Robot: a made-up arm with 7 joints. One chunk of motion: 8 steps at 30 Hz.
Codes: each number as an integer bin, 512 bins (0 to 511) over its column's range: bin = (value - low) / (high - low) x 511, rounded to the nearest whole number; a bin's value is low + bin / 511 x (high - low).
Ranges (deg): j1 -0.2..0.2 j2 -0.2..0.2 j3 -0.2..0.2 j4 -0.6..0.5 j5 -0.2..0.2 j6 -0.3..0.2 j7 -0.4..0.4
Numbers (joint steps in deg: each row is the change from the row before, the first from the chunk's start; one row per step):
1: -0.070 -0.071 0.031 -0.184 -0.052 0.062 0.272
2: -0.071 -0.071 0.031 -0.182 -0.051 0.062 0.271
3: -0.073 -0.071 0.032 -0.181 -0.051 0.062 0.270
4: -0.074 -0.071 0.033 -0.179 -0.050 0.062 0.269
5: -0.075 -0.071 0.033 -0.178 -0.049 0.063 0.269
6: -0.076 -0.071 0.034 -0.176 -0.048 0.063 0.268
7: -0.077 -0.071 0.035 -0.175 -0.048 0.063 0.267
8: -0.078 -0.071 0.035 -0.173 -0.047 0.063 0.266
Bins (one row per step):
1: 166 165 295 193 189 370 429
2: 165 165 295 194 190 370 429
3: 162 165 296 195 190 370 428
4: 161 165 298 196 192 370 427
5: 160 165 298 196 193 371 427
6: 158 165 299 197 194 371 427
7: 157 165 300 197 194 371 426
8: 156 165 300 198 195 371 425

